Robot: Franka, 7 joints.
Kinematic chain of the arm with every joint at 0, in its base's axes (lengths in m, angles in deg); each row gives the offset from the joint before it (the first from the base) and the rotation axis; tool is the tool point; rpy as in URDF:
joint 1: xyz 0 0 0.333 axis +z
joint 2: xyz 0 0 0 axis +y
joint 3: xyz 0 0 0.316 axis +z
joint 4: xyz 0.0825 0 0 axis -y
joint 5: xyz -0.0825 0 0.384 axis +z
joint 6: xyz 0 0 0 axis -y
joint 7: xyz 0.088 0 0 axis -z
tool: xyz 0 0 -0.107 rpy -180 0 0
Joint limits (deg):
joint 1: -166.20..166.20
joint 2: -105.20..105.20
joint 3: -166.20..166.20
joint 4: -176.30..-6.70
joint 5: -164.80..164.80
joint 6: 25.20..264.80
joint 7: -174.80..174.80
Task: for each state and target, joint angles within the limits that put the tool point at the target. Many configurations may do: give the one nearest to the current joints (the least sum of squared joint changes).
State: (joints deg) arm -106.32 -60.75 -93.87 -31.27 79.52 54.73 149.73
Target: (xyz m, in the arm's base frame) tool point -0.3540 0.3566 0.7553
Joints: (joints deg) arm -91.49 -51.69 -91.40 -57.04 68.01 37.12 149.73
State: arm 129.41 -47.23 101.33 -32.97 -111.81 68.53 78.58
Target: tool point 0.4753 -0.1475 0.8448
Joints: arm 160.96 -54.00 93.44 -6.70 -119.23 45.72 78.58
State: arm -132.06 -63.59 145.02 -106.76 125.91 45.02 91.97
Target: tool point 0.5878 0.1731 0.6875
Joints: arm -139.95 -25.05 132.84 -80.38 136.20 47.73 91.97
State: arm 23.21 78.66 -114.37 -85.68 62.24 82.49 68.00
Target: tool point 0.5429 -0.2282 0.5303
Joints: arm 37.69 80.87 -117.94 -92.01 58.99 74.24 68.00
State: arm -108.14 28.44 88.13 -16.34 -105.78 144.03 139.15
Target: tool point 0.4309 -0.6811 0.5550
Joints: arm -87.82 63.25 73.45 -48.61 -106.16 142.54 139.15
